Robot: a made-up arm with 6 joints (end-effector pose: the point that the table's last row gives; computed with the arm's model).
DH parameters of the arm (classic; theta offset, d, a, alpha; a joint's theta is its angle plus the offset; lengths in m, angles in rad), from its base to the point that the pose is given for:
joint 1: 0 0.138 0 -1.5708
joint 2: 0.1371 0 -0.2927 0
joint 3: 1.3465 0 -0.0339 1.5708
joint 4: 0 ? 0 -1.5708
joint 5: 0 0 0 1.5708
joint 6: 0 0.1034 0 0
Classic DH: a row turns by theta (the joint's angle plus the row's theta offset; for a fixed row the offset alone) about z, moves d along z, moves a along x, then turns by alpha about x.
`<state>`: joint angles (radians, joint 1 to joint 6).
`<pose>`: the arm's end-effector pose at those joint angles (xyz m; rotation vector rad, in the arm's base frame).
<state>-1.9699 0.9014 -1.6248 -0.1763 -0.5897 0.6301</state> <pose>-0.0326 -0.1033 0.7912 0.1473 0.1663 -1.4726</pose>
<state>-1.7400 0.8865 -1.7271 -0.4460 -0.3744 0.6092</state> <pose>0.0027 -0.0813 0.8110 0.1749 0.3320 -1.5093</pose>
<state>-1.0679 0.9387 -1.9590 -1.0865 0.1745 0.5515</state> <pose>0.0121 -0.0550 0.8393 0.3242 0.5417 -1.5918</pose>
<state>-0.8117 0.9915 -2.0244 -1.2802 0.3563 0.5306</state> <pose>0.0175 -0.0687 0.8434 0.3953 0.6008 -1.5788</pose>
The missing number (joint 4, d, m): 0.3814
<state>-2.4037 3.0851 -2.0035 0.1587 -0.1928 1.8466</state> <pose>-0.4459 -0.4011 -0.2613 1.9163 -1.4219 -0.2273</pose>
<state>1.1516 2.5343 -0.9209 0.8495 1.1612 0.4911</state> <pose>0.0371 0.2583 -0.1528 -0.1705 -2.0342 0.4696</pose>
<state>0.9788 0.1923 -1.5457 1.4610 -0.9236 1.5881</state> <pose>-0.0781 -0.2631 0.6782 -0.6030 0.9679 -2.1214</pose>
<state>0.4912 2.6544 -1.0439 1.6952 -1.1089 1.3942</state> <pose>0.3234 0.0688 -0.1875 1.9750 0.5193 0.1671</pose>
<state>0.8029 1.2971 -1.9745 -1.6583 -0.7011 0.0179</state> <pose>0.1418 0.2425 0.7669 -1.0168 -0.3395 -0.4745</pose>
